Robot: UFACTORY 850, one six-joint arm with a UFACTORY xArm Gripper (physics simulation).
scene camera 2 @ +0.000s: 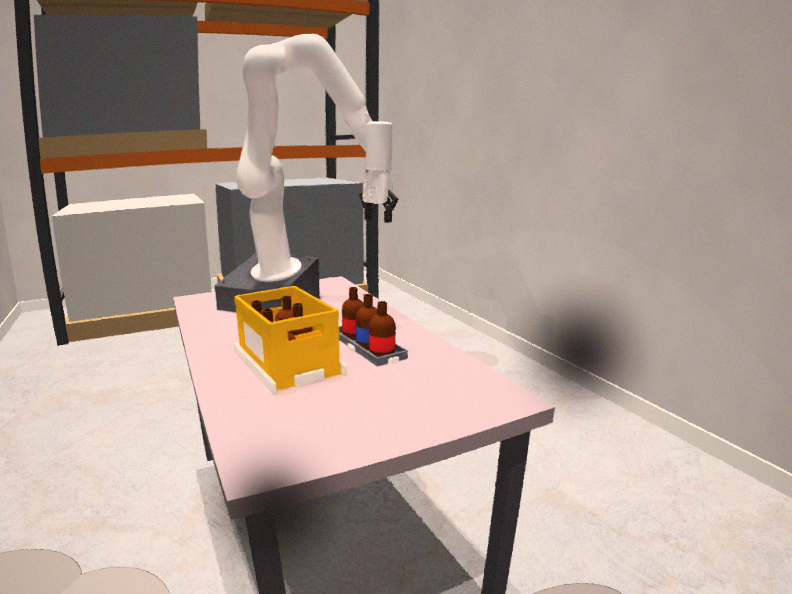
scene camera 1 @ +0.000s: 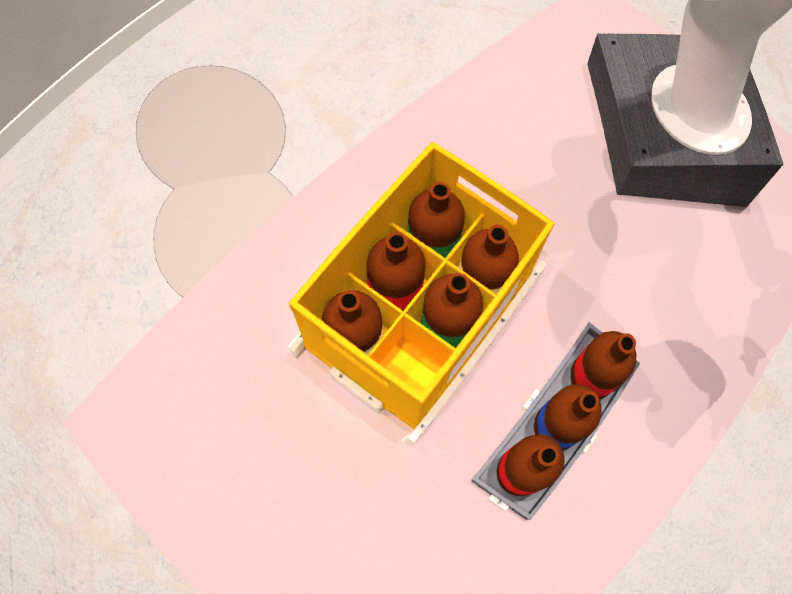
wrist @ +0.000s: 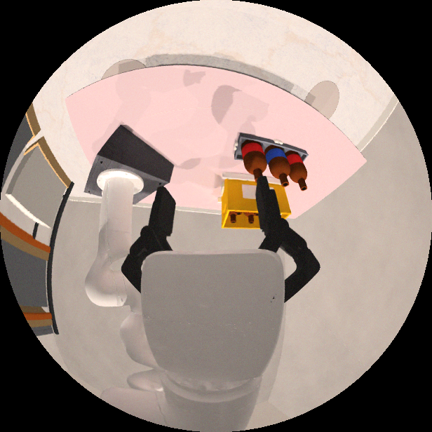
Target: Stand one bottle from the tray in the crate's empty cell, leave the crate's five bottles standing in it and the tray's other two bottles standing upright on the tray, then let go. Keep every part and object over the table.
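The yellow crate (scene camera 1: pixel 319 342) (scene camera 2: pixel 307 354) (wrist: pixel 232 200) stands on the table with five brown bottles upright; its empty cell (scene camera 1: pixel 412 365) is at the corner nearest the tray's far end from the base. The grey tray (scene camera 1: pixel 521 505) (wrist: pixel 265 140) lies beside it with three upright bottles in a row: a red-label one (scene camera 1: pixel 607 361) (scene camera 2: pixel 350 313) (wrist: pixel 255 162) nearest the base, a blue-label one (scene camera 1: pixel 569 415) (scene camera 2: pixel 366 319) (wrist: pixel 278 162) in the middle, and another red-label one (scene camera 1: pixel 530 463) (scene camera 2: pixel 382 332) (wrist: pixel 297 170). My gripper (scene camera 2: pixel 378 218) (wrist: pixel 211 188) is open and empty, pointing down, high above tray and crate height.
The dark base block (scene camera 1: pixel 690 179) (scene camera 2: pixel 233 297) (wrist: pixel 125 155) stands at the rear of the pink table (scene camera 1: pixel 255 479) (scene camera 2: pixel 383 422) (wrist: pixel 165 100). White stops border the crate and tray. A rack (scene camera 2: pixel 372 127) with large boxes stands behind the arm, and a wall runs along the right.
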